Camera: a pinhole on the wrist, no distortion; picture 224 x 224 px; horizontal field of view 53.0 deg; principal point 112.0 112.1 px. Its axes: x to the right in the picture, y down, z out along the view. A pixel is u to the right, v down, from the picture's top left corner.
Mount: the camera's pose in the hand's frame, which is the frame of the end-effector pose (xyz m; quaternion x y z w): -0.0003 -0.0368 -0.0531 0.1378 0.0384 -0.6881 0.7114
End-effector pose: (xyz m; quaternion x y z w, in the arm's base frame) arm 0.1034 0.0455 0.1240 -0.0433 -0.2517 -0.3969 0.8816
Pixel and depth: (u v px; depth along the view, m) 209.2 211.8 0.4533
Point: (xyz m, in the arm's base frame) -0.2056 -0.1836 0.4682
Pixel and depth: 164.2 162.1 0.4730
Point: -0.2175 -0.0547 0.4518
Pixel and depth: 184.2 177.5 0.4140
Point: -0.1848 -0.0928 0.4102
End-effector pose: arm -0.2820 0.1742 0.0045 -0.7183 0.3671 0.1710 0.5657
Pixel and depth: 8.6 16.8 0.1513
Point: -0.3183 0.2979 0.0379
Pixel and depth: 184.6 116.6 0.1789
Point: -0.1774 0.2910 0.0791
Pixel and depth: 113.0 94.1 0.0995
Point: -0.2448 0.2256 0.0491
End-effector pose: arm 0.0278 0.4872 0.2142 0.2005 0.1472 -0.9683 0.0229
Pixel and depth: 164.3 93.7 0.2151
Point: 0.0013 0.5787 0.3914
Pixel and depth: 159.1 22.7 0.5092
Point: 0.0975 0.6295 0.7262
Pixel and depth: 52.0 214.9 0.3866
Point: -0.2237 0.4096 0.4989
